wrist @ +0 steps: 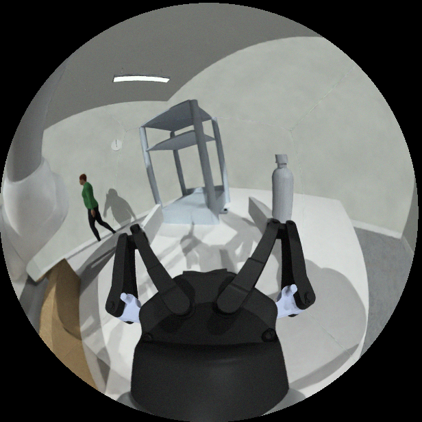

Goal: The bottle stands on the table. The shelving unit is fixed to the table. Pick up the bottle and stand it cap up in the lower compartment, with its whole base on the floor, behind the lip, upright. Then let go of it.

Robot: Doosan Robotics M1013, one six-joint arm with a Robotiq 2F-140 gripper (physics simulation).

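The grey bottle point(283, 192) stands upright, cap up, right of centre in the wrist view. It is beyond and to the right of the right finger, outside the gap between the fingers; its base is hidden behind that finger. The pale blue-grey shelving unit point(203, 155) stands on the white table point(327, 225), left of the bottle, with a top board, a middle shelf and a floor with a raised front lip point(190, 216). Its lower compartment holds no bottle. My gripper point(204, 207) is open and empty, its fingers wide apart, with the unit beyond them.
A small dark-holed fitting point(225, 210) sits at the unit's right foot. A brown block-like object point(60, 295) is at the lower left. A white robot arm part point(37, 200) fills the left edge. A person in green point(89, 195) is beyond the table at left.
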